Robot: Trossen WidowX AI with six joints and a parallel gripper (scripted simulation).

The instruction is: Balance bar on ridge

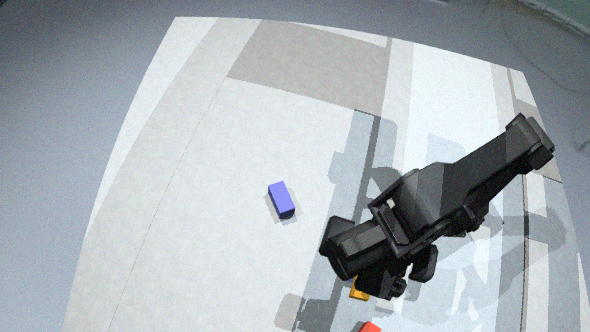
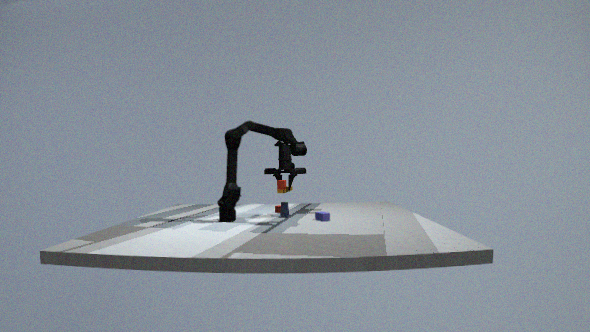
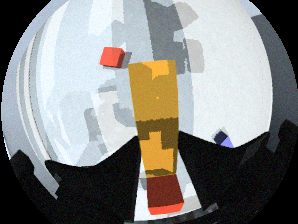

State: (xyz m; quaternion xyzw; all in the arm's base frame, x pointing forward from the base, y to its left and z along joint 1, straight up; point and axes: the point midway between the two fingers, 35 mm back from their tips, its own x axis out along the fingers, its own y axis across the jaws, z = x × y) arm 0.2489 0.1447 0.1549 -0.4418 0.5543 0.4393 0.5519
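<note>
Now: gripper tip 4 cm past the red block, 11 cm to the right of it and 10 cm above it. The rest, counted from my gripper tip: purple block 16 cm ahead, 16 cm to the right, 10 cm below.
</note>
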